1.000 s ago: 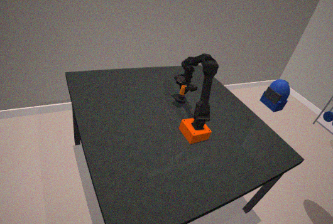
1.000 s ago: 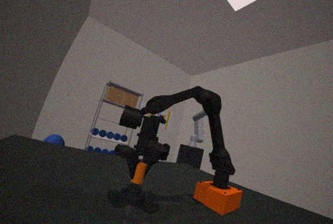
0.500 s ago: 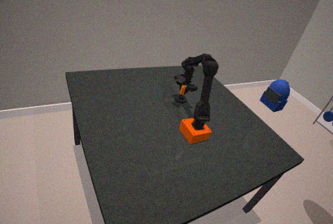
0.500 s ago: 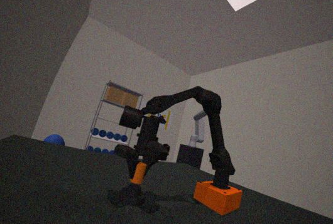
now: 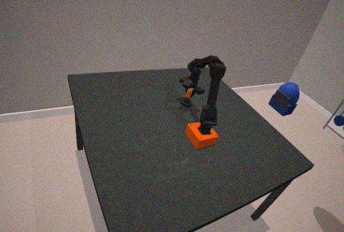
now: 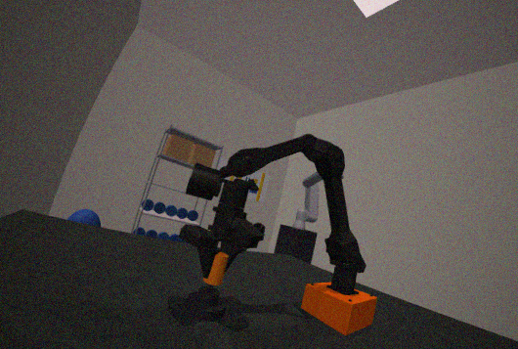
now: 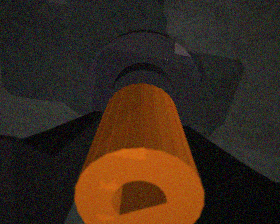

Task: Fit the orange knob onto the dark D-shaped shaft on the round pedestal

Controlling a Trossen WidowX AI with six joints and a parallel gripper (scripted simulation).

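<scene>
The orange knob lies 20 mm above my gripper tip. Also, from my gripper tip: round pedestal: 40 mm below.
</scene>
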